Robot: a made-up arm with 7 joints. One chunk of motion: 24 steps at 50 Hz.
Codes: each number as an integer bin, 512 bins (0 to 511) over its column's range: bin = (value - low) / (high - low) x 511, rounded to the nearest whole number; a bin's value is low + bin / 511 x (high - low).
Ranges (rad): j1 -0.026..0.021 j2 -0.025..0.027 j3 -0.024..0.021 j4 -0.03..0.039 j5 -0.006..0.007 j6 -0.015..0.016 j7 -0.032..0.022
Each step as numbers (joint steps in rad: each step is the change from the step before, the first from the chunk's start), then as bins.
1 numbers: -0.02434 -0.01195 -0.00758 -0.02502 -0.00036 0.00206 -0.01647
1 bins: 18 128 186 37 222 281 147
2 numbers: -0.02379 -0.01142 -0.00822 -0.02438 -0.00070 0.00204 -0.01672
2 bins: 24 133 179 42 208 281 145
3 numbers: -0.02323 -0.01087 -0.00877 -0.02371 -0.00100 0.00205 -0.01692
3 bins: 30 139 173 47 197 281 143
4 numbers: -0.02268 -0.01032 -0.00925 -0.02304 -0.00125 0.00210 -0.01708
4 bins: 36 144 167 52 187 282 141
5 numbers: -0.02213 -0.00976 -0.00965 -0.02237 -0.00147 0.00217 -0.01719
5 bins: 42 150 163 57 178 283 140
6 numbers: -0.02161 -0.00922 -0.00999 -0.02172 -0.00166 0.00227 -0.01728
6 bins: 48 155 159 61 171 285 139
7 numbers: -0.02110 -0.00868 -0.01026 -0.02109 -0.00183 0.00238 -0.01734
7 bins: 53 160 156 66 164 286 139
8 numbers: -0.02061 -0.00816 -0.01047 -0.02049 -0.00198 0.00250 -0.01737
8 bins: 59 165 154 70 158 288 138
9 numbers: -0.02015 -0.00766 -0.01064 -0.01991 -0.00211 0.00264 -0.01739
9 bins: 64 170 152 75 153 291 138
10 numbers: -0.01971 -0.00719 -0.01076 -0.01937 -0.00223 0.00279 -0.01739
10 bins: 68 175 150 79 148 293 138
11 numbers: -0.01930 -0.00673 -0.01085 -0.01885 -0.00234 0.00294 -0.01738
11 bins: 73 180 149 83 144 296 138
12 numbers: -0.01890 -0.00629 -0.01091 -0.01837 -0.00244 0.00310 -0.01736
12 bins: 77 184 149 86 140 298 139
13 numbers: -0.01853 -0.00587 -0.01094 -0.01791 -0.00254 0.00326 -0.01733
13 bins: 81 188 148 90 136 301 139
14 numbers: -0.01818 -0.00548 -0.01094 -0.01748 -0.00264 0.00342 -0.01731
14 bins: 85 192 148 93 132 304 139
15 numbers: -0.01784 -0.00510 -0.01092 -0.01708 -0.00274 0.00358 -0.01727
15 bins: 89 196 149 96 128 306 139
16 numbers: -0.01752 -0.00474 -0.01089 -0.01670 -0.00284 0.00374 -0.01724
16 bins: 92 199 149 98 124 309 140
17 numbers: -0.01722 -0.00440 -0.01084 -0.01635 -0.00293 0.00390 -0.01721
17 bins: 95 202 149 101 121 312 140
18 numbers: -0.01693 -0.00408 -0.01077 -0.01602 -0.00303 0.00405 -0.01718
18 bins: 99 206 150 104 117 314 140
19 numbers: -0.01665 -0.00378 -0.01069 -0.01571 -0.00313 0.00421 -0.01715
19 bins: 102 209 151 106 113 317 141
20 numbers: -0.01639 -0.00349 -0.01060 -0.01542 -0.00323 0.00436 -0.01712
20 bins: 104 211 152 108 109 319 141
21 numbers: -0.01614 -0.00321 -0.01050 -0.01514 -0.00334 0.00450 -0.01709
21 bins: 107 214 153 110 105 321 141
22 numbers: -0.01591 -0.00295 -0.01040 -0.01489 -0.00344 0.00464 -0.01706
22 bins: 110 217 154 112 101 324 141
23 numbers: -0.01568 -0.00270 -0.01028 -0.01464 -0.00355 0.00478 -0.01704
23 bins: 112 219 156 114 96 326 142
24 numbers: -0.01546 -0.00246 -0.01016 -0.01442 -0.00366 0.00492 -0.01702
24 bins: 115 221 157 115 92 328 142
